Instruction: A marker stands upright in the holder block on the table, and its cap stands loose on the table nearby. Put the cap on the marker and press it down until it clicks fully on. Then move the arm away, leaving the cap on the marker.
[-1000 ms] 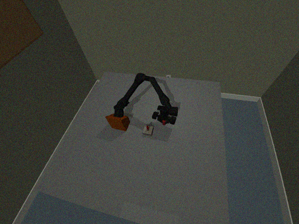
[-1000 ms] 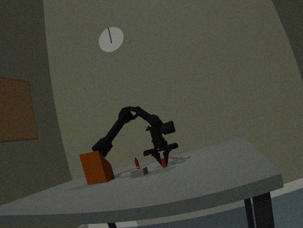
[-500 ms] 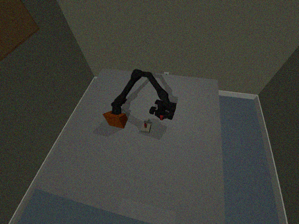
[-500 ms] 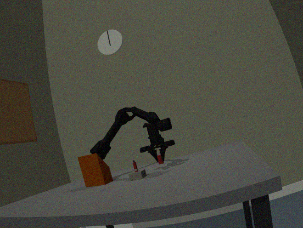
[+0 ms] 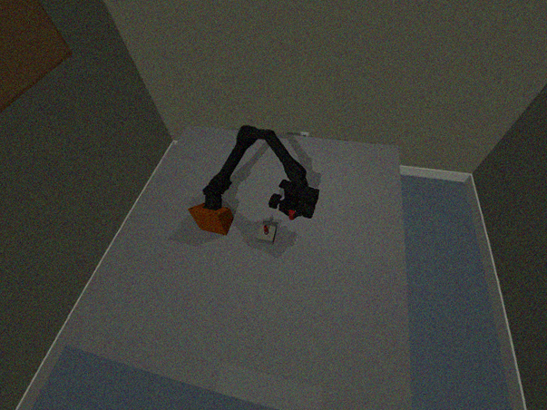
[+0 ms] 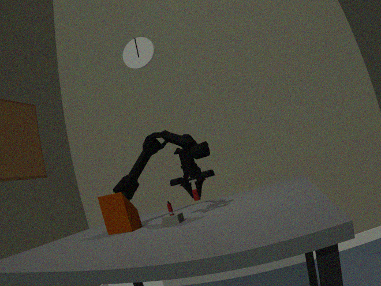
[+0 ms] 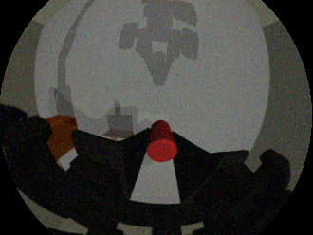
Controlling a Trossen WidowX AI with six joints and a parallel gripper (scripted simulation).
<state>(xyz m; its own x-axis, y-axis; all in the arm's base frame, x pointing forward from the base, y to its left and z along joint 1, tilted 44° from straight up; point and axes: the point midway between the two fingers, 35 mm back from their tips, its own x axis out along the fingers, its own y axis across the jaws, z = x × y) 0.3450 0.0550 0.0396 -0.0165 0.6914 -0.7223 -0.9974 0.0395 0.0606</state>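
Right now the pale holder block is 9 cm behind my gripper tip, 8 cm to the right of it and 6 cm below it. The rest, counted from my gripper tip: red cap: 1 cm above.
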